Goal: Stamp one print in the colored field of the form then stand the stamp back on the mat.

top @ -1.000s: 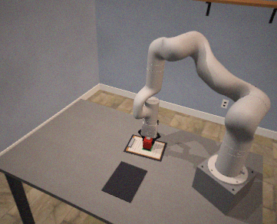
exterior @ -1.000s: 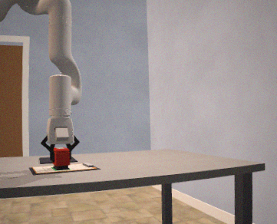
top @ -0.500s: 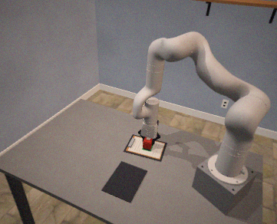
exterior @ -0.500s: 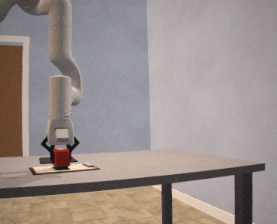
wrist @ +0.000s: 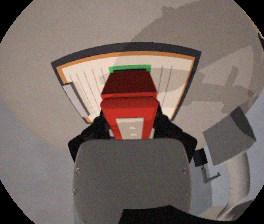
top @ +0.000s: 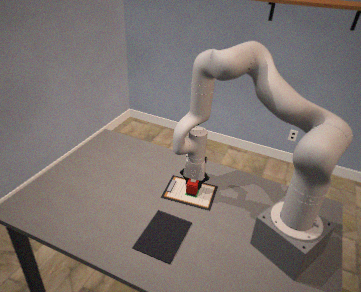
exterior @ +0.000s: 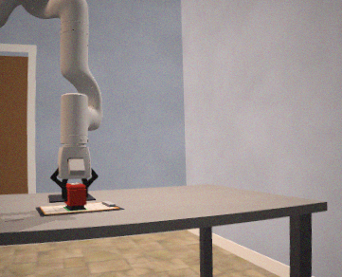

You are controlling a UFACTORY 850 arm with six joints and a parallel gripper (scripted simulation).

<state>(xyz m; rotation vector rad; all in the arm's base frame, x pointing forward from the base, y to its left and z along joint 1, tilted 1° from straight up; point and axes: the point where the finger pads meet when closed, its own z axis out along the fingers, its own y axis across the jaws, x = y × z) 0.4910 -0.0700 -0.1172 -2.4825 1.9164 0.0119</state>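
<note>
Right now my hand is 20 mm short of the form, 20 mm to the right of it and 40 mm above it. Also, from my hand: mat: 40 mm behind, 310 mm to the left, 40 mm below; red stamp: 10 mm below.
</note>
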